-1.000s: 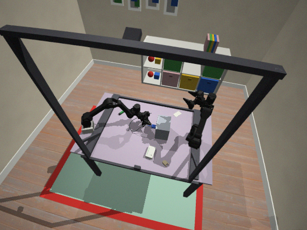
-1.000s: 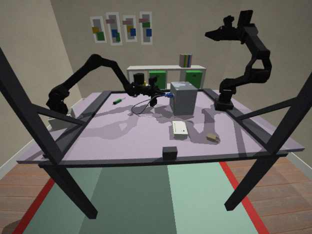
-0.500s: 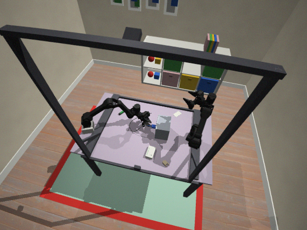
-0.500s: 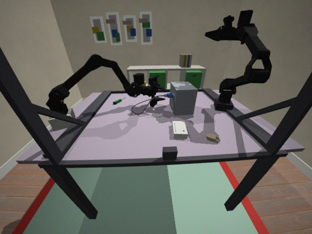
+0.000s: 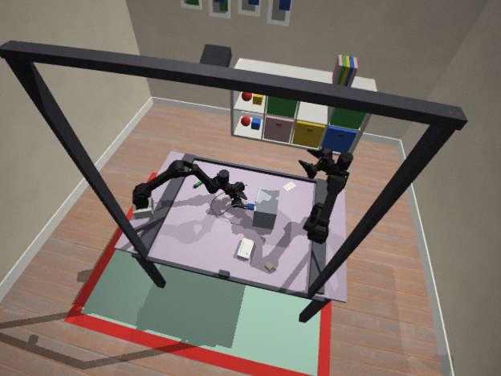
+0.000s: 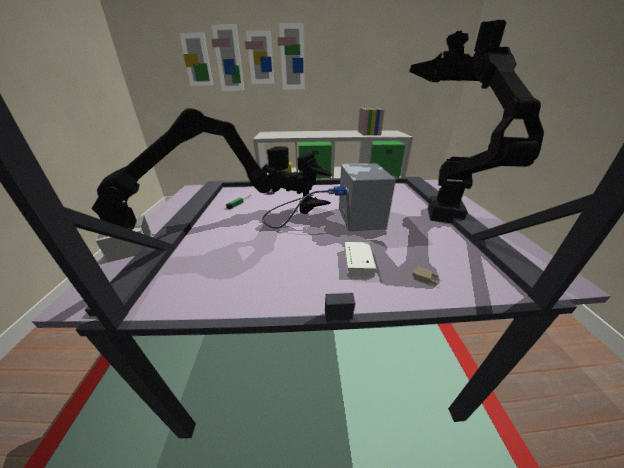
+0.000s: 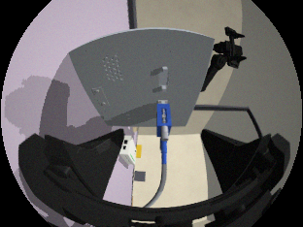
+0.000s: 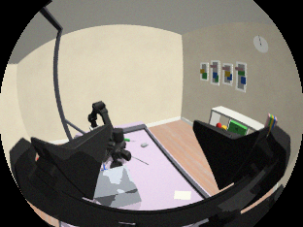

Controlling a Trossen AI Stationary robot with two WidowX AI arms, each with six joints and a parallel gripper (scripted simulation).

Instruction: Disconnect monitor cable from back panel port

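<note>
Now: the blue plug 4 cm behind my left hand and 4 cm to the right of it. The rest, counted from my left hand: back panel (1 cm behind, 8 cm to the right, 3 cm below); then grey box (2 cm behind, 14 cm to the right, 3 cm below); then white device (24 cm behind, 4 cm to the right, 10 cm below).
</note>
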